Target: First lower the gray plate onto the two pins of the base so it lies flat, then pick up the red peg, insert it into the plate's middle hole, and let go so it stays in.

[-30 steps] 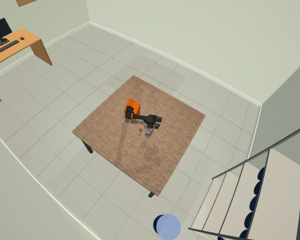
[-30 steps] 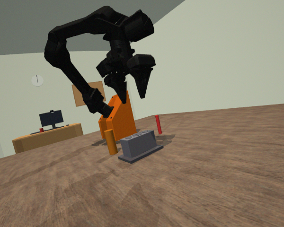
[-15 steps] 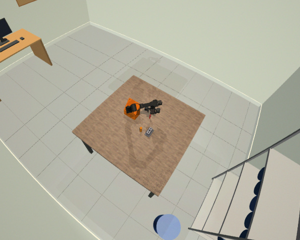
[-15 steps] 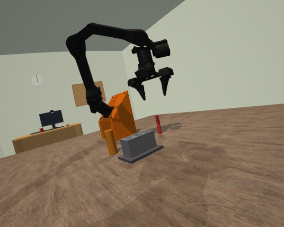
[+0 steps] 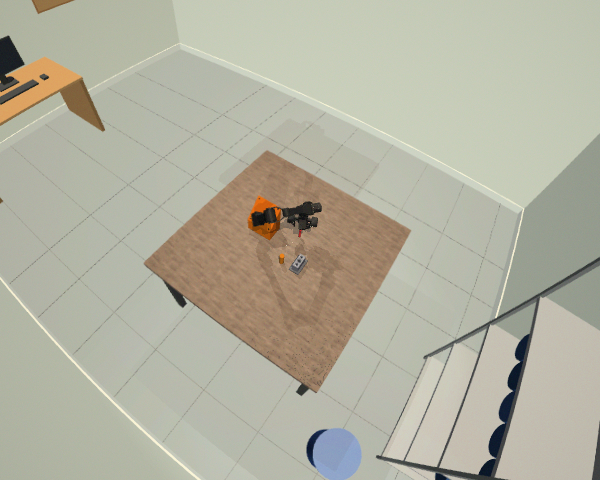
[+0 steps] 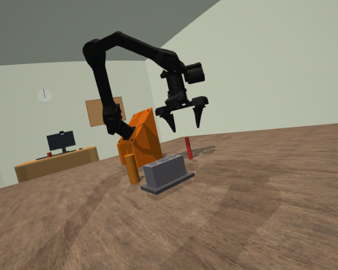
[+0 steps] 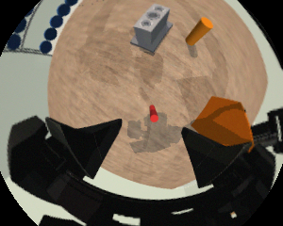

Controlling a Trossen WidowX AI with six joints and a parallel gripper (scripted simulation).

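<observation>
Now: gripper tip 6 cm above the red peg. From my gripper tip the other things lie so: flat base (19 cm to the right, 12 cm ahead, 10 cm below); gray plate (18 cm to the right, 12 cm ahead, 6 cm below); orange cylinder (23 cm to the right, 6 cm below, 2 cm ahead).
</observation>
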